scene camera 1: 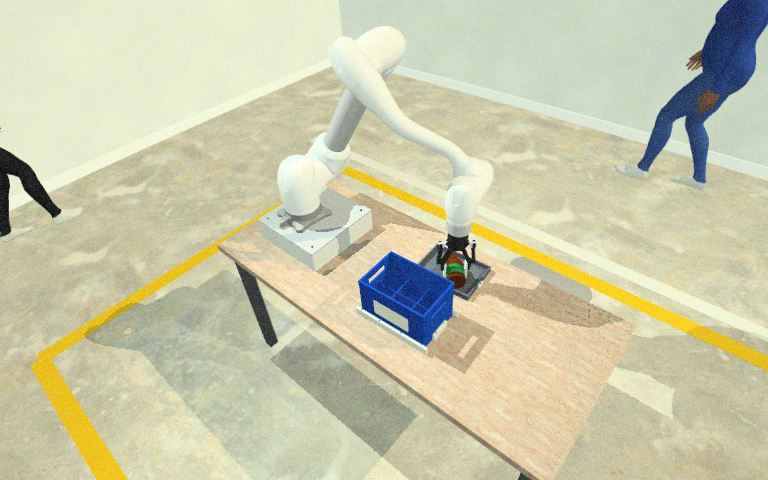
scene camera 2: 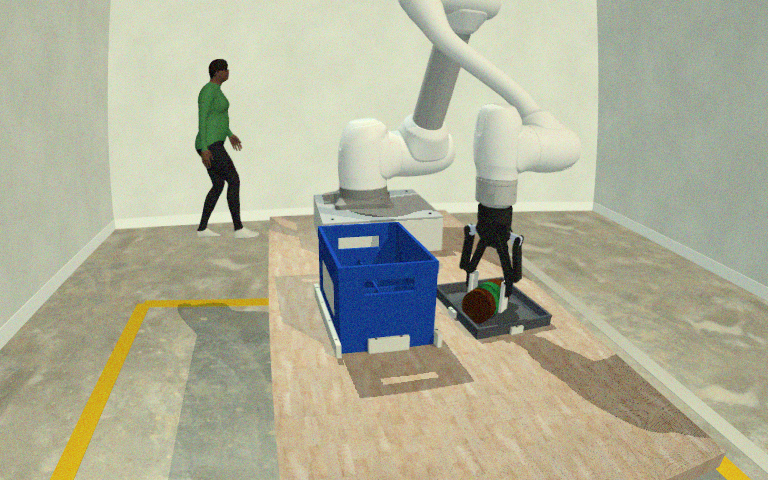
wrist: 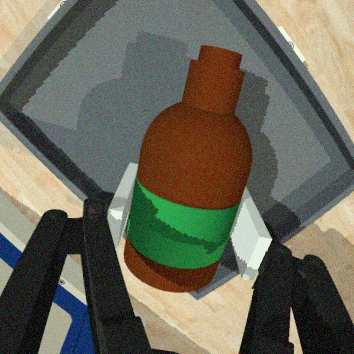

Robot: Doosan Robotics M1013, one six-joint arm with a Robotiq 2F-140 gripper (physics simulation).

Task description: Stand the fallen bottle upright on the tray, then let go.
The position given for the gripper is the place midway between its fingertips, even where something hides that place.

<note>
In view: the gripper point(scene camera 2: 486, 306) and a brown bottle point(scene camera 2: 480, 304).
The brown bottle also shows in the wrist view point(wrist: 195, 157). The gripper is seen too in scene camera 1 point(scene camera 1: 454, 275) and in the wrist view point(wrist: 183, 191).
</note>
